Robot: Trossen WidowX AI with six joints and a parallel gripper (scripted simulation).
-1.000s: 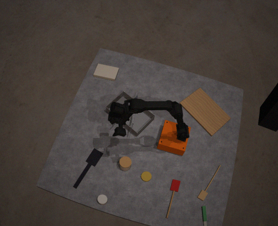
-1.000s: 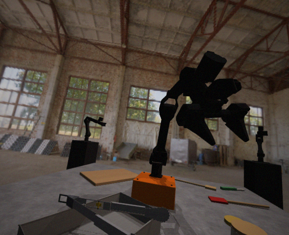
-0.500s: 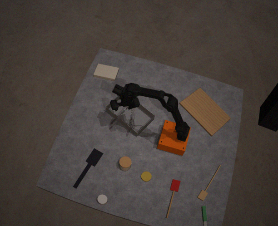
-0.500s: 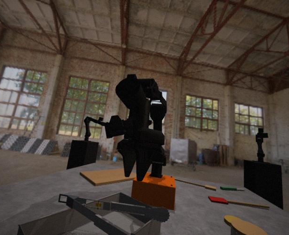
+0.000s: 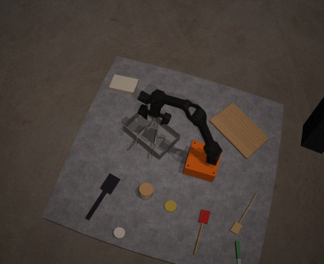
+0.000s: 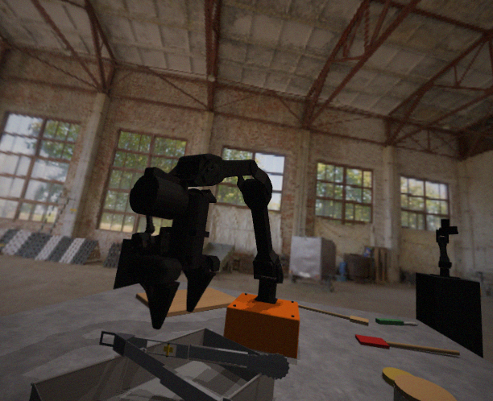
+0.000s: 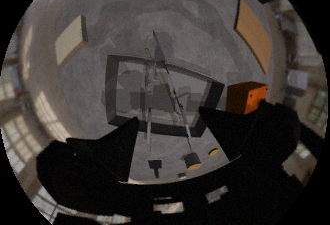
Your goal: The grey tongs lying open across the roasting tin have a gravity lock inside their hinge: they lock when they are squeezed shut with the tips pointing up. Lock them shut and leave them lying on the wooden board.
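Right now the roasting tin is 2 cm to the left of my gripper tip and 10 cm below it. Also, from my gripper tip: wooden board 53 cm behind, 23 cm to the right, 12 cm below; then cream block 32 cm ahead, 28 cm to the right, 12 cm below; then black spatula 13 cm ahead, 50 cm to the left, 13 cm below.
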